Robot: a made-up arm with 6 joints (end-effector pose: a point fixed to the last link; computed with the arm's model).
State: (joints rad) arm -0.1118 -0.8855 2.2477 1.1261 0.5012 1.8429
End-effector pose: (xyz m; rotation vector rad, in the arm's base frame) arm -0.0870 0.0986 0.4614 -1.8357 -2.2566 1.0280
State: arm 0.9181 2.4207 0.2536 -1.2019 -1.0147 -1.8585
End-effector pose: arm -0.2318 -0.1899 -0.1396 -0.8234 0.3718 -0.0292
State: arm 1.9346 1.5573 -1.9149 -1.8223 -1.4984 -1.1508
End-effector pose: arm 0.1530 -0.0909 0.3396 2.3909 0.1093 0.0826
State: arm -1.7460 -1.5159 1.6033 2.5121 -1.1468 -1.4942
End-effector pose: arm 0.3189 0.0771 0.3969 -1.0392 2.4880 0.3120
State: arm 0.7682 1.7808 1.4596 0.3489 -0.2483 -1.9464
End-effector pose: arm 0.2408 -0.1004 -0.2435 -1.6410 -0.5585 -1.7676
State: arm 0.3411 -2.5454 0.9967 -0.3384 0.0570 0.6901
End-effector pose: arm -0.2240 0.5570 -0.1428 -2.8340 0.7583 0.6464
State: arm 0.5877 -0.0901 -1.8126 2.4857 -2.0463 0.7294
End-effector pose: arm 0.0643 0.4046 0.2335 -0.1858 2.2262 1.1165
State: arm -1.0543 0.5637 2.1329 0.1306 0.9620 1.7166
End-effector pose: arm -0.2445 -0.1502 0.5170 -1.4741 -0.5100 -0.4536
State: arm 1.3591 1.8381 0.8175 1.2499 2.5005 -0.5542
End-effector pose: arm 0.3007 -0.4143 -0.1991 1.0757 0.5621 -1.2636
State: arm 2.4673 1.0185 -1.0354 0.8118 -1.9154 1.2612
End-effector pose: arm 0.4589 0.0472 0.7552 -0.3733 0.5352 -2.6182
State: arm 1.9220 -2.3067 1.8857 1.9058 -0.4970 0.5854
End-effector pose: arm -0.3263 -0.3281 0.2646 0.4518 0.4054 0.1223
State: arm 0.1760 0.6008 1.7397 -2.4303 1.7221 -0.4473
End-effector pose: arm 0.1274 -0.2436 -0.0666 -0.0935 2.3696 0.2742
